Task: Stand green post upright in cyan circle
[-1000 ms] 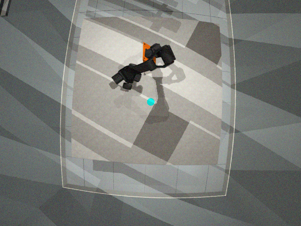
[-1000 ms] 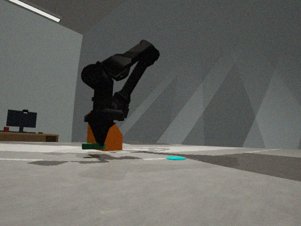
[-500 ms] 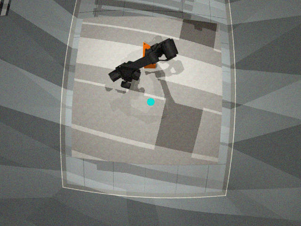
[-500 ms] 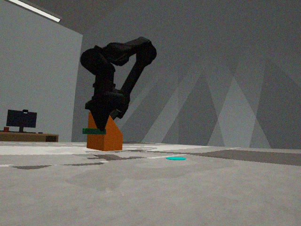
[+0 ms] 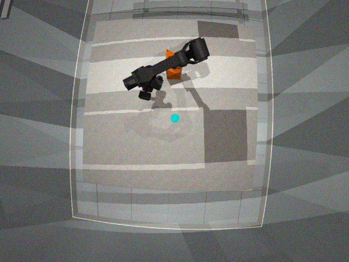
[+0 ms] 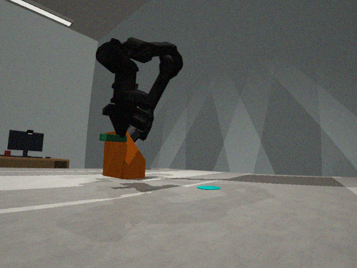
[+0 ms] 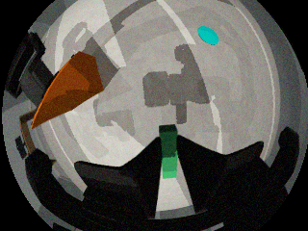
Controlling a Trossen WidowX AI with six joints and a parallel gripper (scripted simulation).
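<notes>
My gripper tip is now 16 cm short of the cyan circle, 16 cm to the right of it and 12 cm above it. The rest, counted from my gripper tip: green post 2 cm to the right.
</notes>
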